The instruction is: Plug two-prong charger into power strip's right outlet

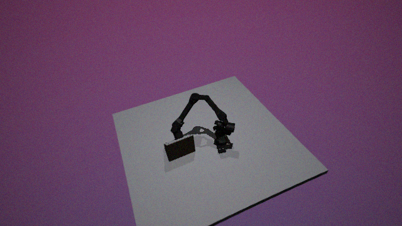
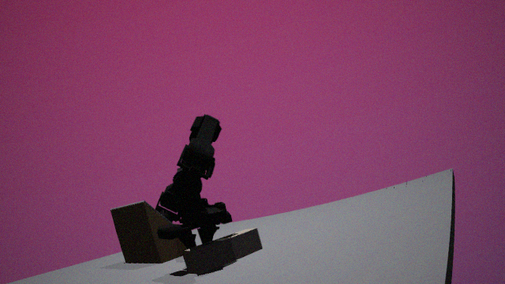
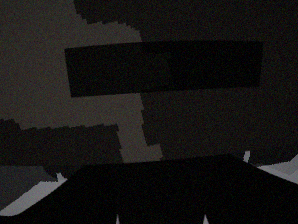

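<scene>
The dark two-prong charger is 2 cm ahead of my gripper tip and 1 cm above it.
</scene>
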